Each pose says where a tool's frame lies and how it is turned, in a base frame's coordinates. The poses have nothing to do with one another.
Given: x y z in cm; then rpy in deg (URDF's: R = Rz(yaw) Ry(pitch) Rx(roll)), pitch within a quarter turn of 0, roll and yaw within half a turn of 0.
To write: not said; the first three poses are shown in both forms.
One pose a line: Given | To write
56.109 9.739 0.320 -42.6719 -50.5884 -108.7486 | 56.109 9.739 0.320 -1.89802 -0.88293 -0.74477
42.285 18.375 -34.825 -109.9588 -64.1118 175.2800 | 42.285 18.375 -34.825 3.05921 -1.11896 -1.91914
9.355 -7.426 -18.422 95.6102 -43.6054 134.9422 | 9.355 -7.426 -18.422 2.35519 -0.76106 1.66871
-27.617 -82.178 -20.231 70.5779 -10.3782 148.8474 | -27.617 -82.178 -20.231 2.59788 -0.18113 1.23182
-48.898 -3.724 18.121 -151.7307 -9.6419 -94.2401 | -48.898 -3.724 18.121 -1.64480 -0.16828 -2.64820
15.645 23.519 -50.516 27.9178 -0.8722 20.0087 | 15.645 23.519 -50.516 0.34922 -0.01522 0.48726
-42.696 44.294 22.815 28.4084 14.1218 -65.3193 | -42.696 44.294 22.815 -1.14004 0.24647 0.49582
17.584 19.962 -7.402 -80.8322 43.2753 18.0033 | 17.584 19.962 -7.402 0.31422 0.75530 -1.41079
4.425 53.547 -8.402 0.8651 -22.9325 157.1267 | 4.425 53.547 -8.402 2.74238 -0.40025 0.01510
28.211 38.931 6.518 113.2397 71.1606 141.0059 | 28.211 38.931 6.518 2.46102 1.24199 1.97641
